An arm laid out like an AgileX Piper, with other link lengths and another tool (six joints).
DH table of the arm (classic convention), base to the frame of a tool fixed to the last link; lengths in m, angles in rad. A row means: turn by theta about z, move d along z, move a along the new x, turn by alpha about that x. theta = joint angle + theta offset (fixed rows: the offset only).
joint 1: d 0.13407, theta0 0, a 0, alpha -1.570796
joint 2: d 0, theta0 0.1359, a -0.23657, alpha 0
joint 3: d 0, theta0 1.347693, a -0.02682, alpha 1.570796
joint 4: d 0.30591, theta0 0, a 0, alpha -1.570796
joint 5: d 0, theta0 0, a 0, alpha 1.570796
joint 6: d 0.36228, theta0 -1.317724, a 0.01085, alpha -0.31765
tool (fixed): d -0.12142, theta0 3.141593, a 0, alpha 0
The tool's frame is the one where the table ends.
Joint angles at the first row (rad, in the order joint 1, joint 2, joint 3, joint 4, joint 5, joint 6):
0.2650 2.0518 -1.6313 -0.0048 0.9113 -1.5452
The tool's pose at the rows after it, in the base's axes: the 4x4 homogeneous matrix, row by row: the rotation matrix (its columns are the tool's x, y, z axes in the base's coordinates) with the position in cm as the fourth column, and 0 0 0 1 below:
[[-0.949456 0.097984 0.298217 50.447], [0.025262 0.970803 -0.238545 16.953], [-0.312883 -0.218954 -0.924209 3.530], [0 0 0 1]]
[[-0.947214 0.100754 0.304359 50.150], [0.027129 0.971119 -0.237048 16.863], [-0.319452 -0.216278 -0.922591 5.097], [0 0 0 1]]
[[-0.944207 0.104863 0.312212 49.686], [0.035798 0.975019 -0.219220 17.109], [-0.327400 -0.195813 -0.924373 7.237], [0 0 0 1]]
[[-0.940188 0.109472 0.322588 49.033], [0.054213 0.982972 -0.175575 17.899], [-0.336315 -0.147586 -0.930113 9.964], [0 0 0 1]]
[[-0.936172 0.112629 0.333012 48.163], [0.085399 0.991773 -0.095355 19.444], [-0.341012 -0.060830 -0.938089 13.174], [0 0 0 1]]
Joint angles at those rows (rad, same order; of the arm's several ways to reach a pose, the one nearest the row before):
0.2650 2.0279 -1.6309 -0.0103 0.9321 -1.5411
0.2650 1.9928 -1.6305 -0.0105 0.9595 -1.5400
0.2650 1.9468 -1.6301 0.0079 0.9912 -1.5425
0.2651 1.8914 -1.6302 0.0540 1.0228 -1.5485
0.2651 1.8320 -1.6302 0.1382 1.0493 -1.5567

